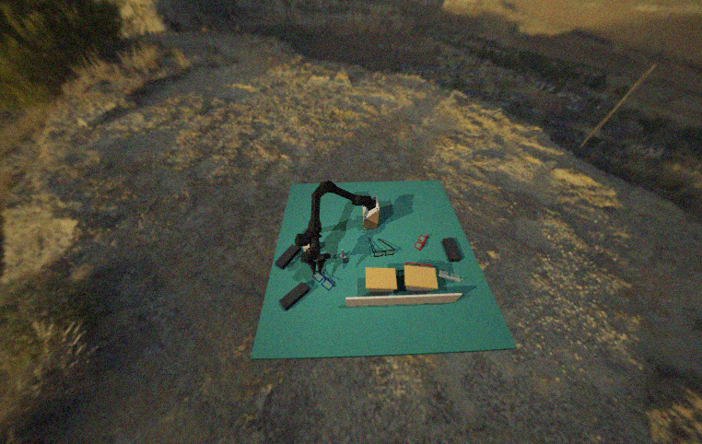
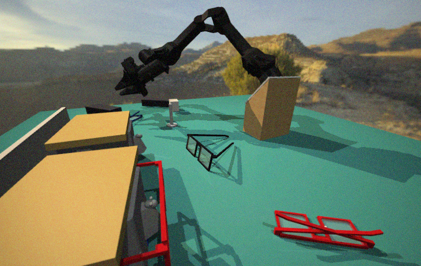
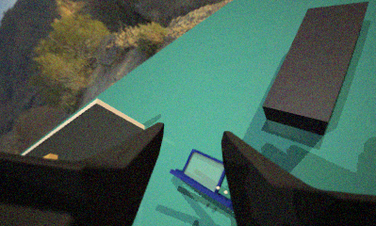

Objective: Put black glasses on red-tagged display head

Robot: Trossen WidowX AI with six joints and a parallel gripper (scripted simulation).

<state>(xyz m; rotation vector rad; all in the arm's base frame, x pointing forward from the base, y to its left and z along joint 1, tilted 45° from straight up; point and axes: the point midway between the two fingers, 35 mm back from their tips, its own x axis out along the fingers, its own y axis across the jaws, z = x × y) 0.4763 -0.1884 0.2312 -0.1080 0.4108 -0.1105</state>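
Right now the small white stand is 190 mm behind my gripper tip, 120 mm to the left of it and 90 mm below it. The rest, counted from my gripper tip: white board 470 mm to the left, 90 mm ahead, 60 mm below; then white cube 230 mm behind, 110 mm to the right, 90 mm below.
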